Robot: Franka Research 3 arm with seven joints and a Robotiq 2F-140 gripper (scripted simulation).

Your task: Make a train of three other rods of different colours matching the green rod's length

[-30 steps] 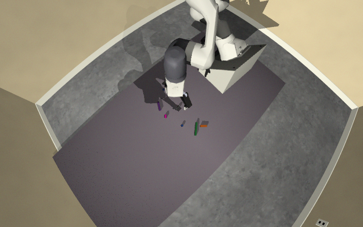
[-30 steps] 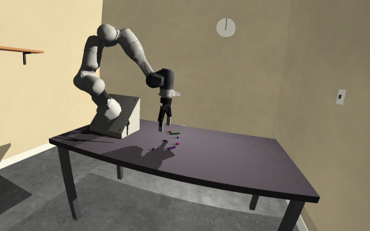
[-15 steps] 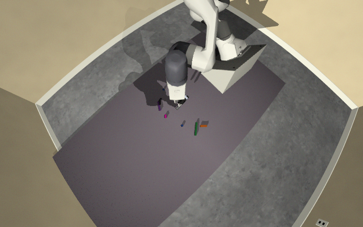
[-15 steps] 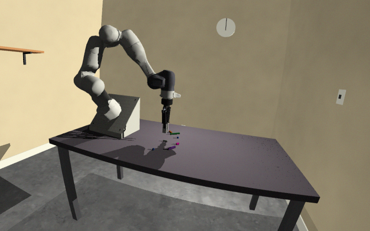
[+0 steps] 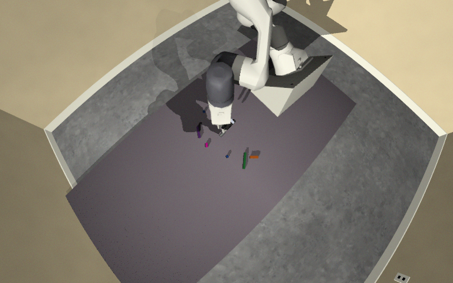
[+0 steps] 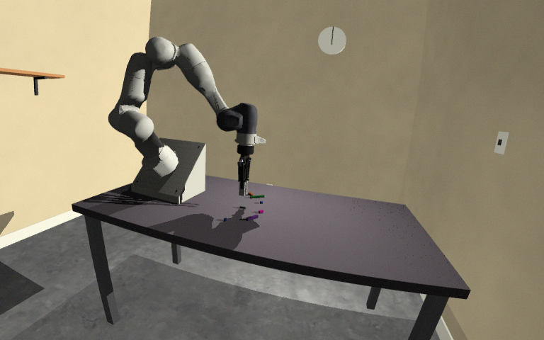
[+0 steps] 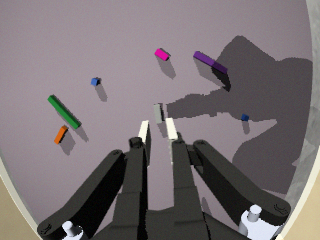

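Now: hand 100 mm above the grey rod. The rest, counted from my hand: purple rod 100 mm below, 90 mm to the right, 90 mm ahead; then green rod 170 mm to the left, 100 mm below, 10 mm ahead; then magenta rod 100 mm below, 100 mm ahead, 10 mm to the right.
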